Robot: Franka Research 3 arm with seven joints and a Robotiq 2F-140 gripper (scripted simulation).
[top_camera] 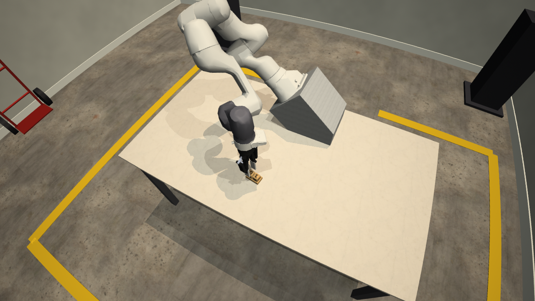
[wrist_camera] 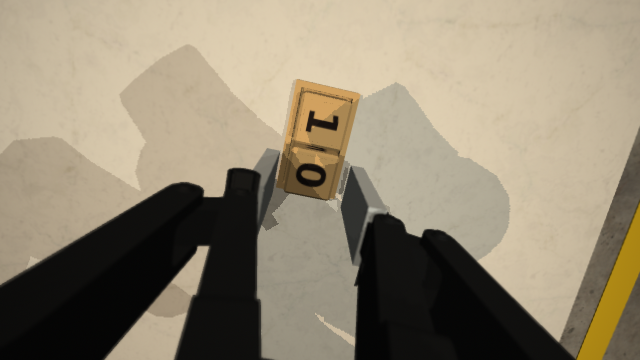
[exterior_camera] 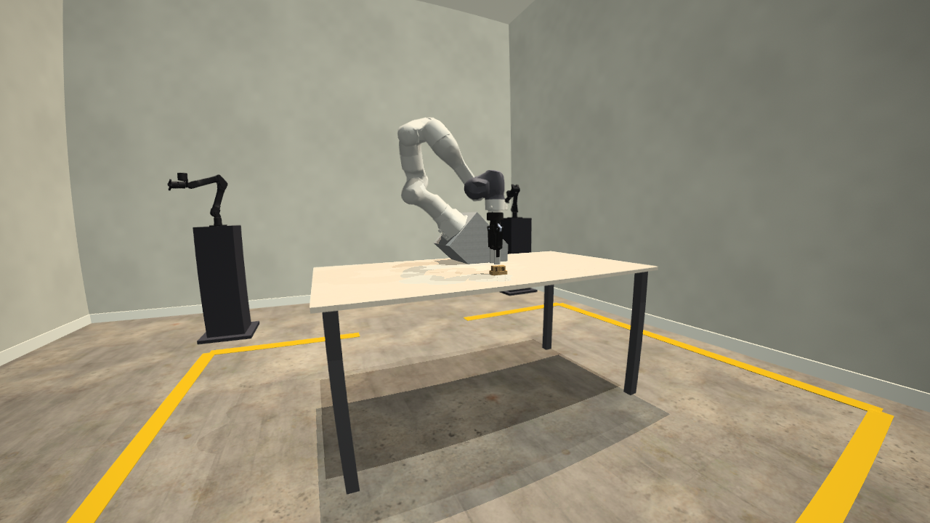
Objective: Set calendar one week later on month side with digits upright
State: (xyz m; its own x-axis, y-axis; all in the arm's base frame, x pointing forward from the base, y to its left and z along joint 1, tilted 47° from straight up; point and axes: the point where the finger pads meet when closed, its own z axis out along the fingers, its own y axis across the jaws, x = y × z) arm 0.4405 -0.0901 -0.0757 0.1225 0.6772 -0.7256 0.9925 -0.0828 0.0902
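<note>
Now: hand 6 cm above the wooden digit cube. From my hand the other things lie so: wooden tray (7 cm below, 2 cm to the left).
</note>
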